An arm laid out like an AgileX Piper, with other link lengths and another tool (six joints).
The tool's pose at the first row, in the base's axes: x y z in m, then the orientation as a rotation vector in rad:
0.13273 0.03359 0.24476 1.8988 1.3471 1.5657
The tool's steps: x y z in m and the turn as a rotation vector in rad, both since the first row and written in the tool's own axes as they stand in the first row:
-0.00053 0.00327 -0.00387 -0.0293 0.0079 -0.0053
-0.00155 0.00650 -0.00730 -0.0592 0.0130 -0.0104
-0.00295 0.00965 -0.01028 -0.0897 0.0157 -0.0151
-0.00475 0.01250 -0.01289 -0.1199 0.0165 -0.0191
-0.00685 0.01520 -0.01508 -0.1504 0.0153 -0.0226
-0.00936 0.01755 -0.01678 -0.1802 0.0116 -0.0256
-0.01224 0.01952 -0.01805 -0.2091 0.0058 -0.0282
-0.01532 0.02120 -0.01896 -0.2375 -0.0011 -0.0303
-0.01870 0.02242 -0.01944 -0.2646 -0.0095 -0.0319
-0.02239 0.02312 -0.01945 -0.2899 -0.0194 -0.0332
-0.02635 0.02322 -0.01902 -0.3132 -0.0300 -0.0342
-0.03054 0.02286 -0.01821 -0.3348 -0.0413 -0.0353
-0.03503 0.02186 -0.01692 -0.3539 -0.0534 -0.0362
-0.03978 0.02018 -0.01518 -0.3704 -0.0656 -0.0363
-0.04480 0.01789 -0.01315 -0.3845 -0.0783 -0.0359
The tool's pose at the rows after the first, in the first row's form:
0.13077 0.03038 0.24820 1.8722 1.3241 1.5833
0.12921 0.02693 0.25118 1.8469 1.2992 1.5976
0.12803 0.02334 0.25372 1.8228 1.2725 1.6091
0.12708 0.01968 0.25569 1.8005 1.2448 1.6182
0.12644 0.01597 0.25723 1.7794 1.2158 1.6250
0.12611 0.01225 0.25811 1.7606 1.1864 1.6287
0.12602 0.00855 0.25835 1.7436 1.1569 1.6296
0.12612 0.00493 0.25813 1.7279 1.1273 1.6291
0.12642 0.00143 0.25725 1.7141 1.0982 1.6265
0.12692 -0.00193 0.25565 1.7024 1.0704 1.6218
0.12756 -0.00508 0.25330 1.6925 1.0442 1.6158
0.12835 -0.00808 0.25035 1.6837 1.0196 1.6084
0.12929 -0.01086 0.24658 1.6770 0.9972 1.5996
0.13035 -0.01339 0.24200 1.6726 0.9768 1.5903
0.13141 -0.01574 0.23672 1.6703 0.9583 1.5800

